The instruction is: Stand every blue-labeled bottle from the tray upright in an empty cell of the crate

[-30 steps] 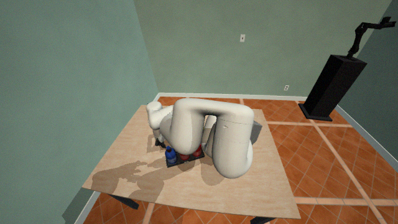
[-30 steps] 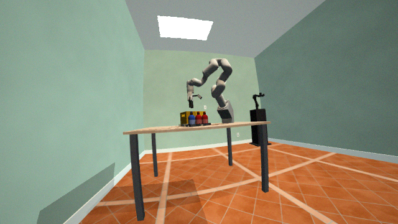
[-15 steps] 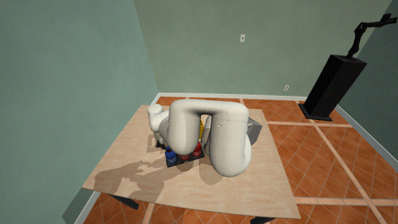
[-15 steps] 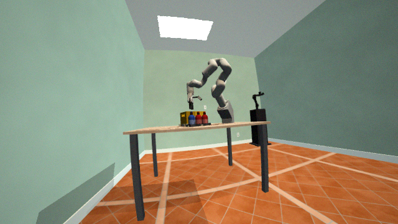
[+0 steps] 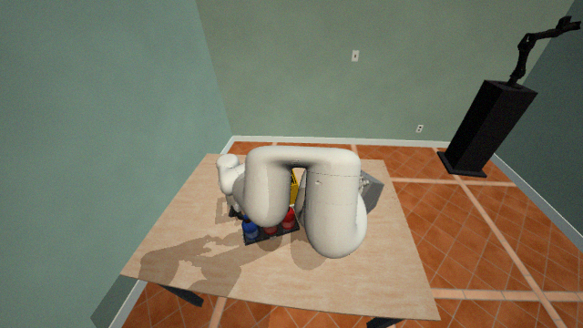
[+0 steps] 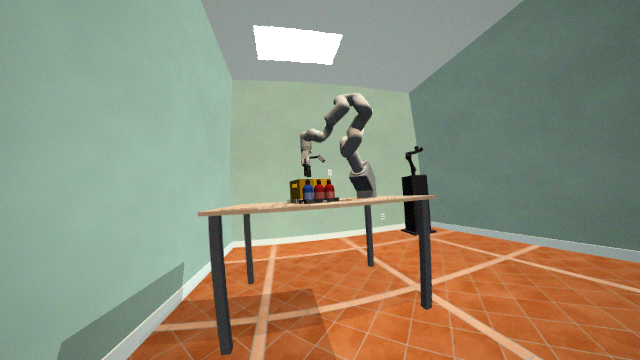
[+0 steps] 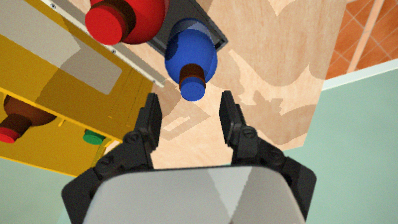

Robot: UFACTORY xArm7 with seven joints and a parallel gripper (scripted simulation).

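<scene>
The blue-labeled bottle lies 110 mm below my hand. From my hand the other things lie so: yellow crate: 20 mm behind, 240 mm to the right, 110 mm below; then dark tray: 80 mm behind, 40 mm to the right, 180 mm below.
</scene>
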